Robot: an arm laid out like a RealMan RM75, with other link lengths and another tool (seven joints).
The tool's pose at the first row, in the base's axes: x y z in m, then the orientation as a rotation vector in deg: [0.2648 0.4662 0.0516 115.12 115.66 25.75]
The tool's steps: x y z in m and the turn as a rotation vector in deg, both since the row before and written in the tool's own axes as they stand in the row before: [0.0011 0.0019 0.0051 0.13 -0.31 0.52]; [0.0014 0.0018 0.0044 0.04 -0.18 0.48]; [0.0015 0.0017 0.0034 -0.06 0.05 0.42]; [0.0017 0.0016 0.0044 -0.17 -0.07 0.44]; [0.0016 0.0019 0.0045 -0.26 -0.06 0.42]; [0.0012 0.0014 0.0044 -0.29 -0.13 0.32]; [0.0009 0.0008 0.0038 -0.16 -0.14 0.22]
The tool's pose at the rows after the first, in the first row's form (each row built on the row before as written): [0.2685 0.4675 0.0477 115.71 115.08 25.40]; [0.2719 0.4690 0.0444 116.22 114.56 25.27]; [0.2748 0.4706 0.0420 116.65 114.16 25.47]; [0.2780 0.4724 0.0386 117.01 113.60 25.64]; [0.2816 0.4741 0.0353 117.30 113.01 25.90]; [0.2847 0.4754 0.0319 117.45 112.46 26.08]; [0.2870 0.4764 0.0288 117.57 112.07 26.11]
